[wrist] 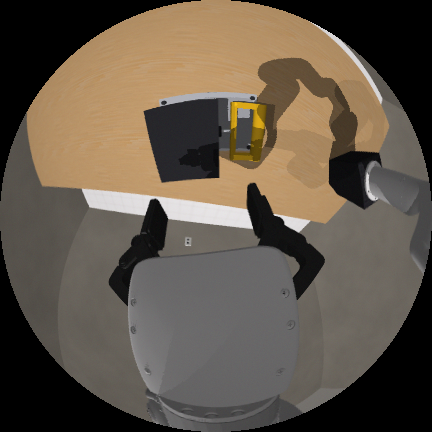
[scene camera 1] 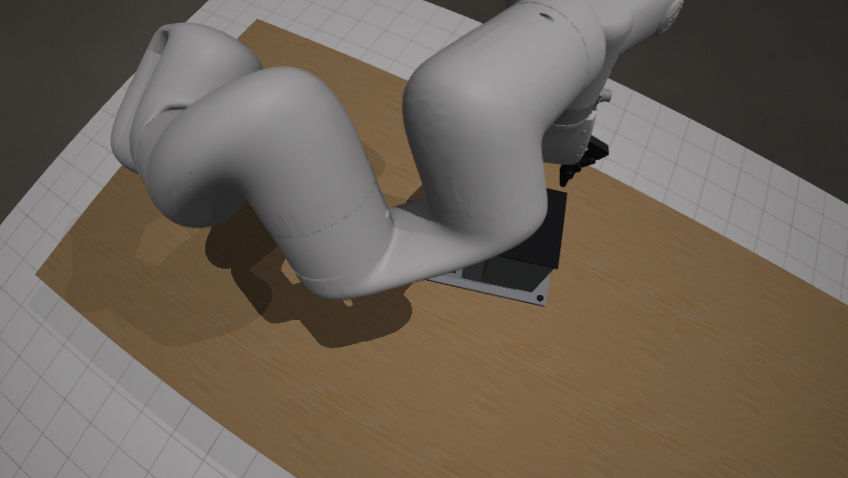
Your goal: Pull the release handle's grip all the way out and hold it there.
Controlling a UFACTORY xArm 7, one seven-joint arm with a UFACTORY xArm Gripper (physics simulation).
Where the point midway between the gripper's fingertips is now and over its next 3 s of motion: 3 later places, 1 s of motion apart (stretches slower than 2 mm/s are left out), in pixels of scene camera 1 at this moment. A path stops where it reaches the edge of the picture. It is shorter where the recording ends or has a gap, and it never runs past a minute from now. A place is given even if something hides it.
The gripper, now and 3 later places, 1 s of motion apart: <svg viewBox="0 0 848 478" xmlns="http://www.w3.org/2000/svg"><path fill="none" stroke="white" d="M530 174L454 175L448 197L442 211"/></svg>
